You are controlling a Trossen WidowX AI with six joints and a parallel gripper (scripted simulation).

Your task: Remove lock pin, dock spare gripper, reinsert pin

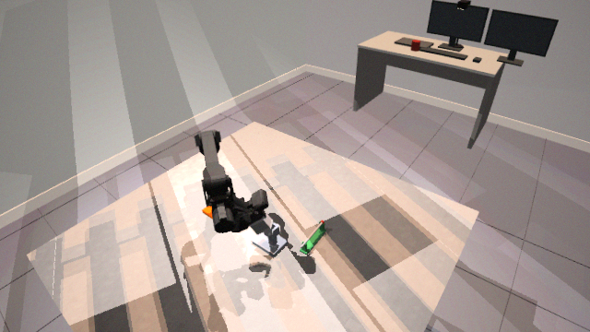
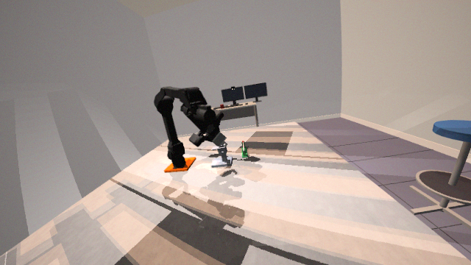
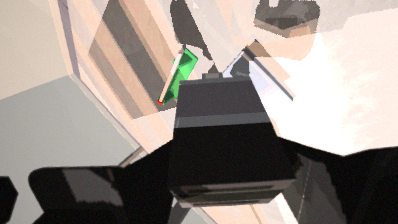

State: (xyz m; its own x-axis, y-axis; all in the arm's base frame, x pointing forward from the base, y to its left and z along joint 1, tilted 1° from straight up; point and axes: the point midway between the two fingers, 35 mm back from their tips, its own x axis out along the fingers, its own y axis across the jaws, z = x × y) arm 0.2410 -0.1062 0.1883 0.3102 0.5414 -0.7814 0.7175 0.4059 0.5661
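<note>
The grey mount lies 120 mm below my gripper tip, 50 mm to the left of it and 10 mm ahead of it. Also, from my gripper tip: spare gripper 10 mm below, 10 mm ahead; green rack 150 mm below, 140 mm ahead, 130 mm to the left.
</note>
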